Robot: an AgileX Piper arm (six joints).
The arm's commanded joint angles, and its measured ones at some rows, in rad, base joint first. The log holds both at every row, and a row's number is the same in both.
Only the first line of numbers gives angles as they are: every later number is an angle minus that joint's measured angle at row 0.
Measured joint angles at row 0:
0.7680, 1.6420, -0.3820, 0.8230, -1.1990, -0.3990
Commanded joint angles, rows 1 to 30:
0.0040, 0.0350, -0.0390, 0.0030, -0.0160, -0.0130
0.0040, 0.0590, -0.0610, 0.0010, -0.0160, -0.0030
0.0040, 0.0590, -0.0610, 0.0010, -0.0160, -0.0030
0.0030, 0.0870, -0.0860, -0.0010, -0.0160, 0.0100
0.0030, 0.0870, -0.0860, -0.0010, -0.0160, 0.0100
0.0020, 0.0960, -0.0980, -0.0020, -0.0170, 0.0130
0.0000, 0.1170, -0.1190, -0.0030, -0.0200, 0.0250
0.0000, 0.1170, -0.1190, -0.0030, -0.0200, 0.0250
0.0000, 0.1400, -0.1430, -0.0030, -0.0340, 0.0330
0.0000, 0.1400, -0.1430, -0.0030, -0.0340, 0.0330
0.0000, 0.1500, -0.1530, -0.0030, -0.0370, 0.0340
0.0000, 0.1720, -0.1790, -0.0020, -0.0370, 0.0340
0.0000, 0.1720, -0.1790, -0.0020, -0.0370, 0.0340
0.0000, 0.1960, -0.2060, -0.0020, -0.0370, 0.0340
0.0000, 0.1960, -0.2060, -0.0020, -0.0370, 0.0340
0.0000, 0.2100, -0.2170, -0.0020, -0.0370, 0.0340
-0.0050, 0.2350, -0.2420, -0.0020, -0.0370, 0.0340
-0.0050, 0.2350, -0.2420, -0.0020, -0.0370, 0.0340
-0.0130, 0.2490, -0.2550, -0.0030, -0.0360, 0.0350
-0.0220, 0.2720, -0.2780, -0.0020, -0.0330, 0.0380
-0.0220, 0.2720, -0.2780, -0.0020, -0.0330, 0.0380
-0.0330, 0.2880, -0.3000, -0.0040, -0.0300, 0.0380
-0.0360, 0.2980, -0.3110, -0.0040, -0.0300, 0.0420
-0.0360, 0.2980, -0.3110, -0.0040, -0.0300, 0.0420
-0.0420, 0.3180, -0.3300, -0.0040, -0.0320, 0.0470
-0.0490, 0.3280, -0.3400, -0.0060, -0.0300, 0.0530
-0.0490, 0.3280, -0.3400, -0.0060, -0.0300, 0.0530
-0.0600, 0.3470, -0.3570, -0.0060, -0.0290, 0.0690
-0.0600, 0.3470, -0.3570, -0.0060, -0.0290, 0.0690
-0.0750, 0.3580, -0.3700, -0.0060, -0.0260, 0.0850
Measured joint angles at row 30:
-0.0540, 0.3450, -0.3480, -0.0010, -0.0080, 0.0590
